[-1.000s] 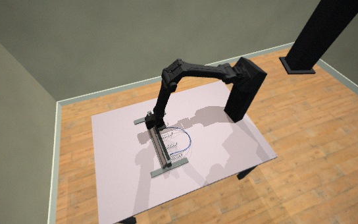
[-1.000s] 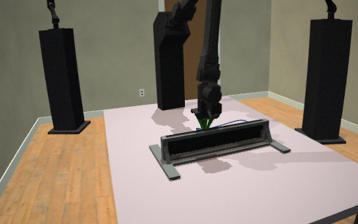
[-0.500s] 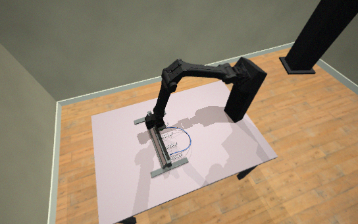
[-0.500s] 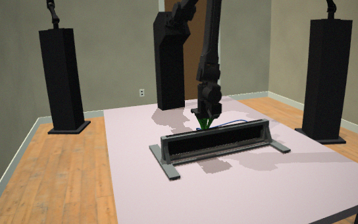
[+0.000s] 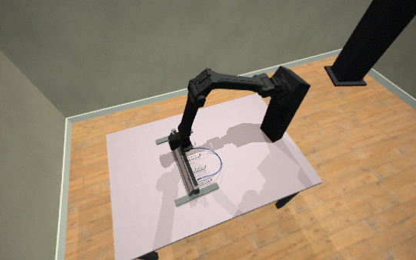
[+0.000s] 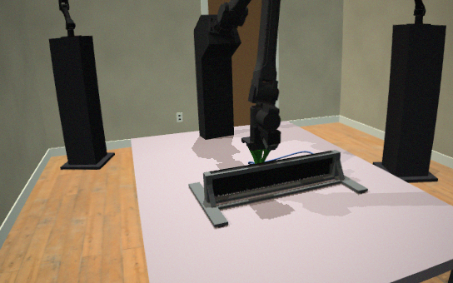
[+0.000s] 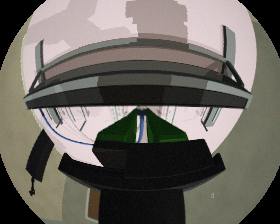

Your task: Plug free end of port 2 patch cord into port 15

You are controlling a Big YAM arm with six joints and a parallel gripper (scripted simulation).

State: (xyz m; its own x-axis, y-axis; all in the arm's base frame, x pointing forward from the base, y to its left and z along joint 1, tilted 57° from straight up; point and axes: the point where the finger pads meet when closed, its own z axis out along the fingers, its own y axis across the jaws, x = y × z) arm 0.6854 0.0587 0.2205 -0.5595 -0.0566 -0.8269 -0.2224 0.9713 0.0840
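My gripper is now 20 mm short of the plug and 10 mm to the right of it.
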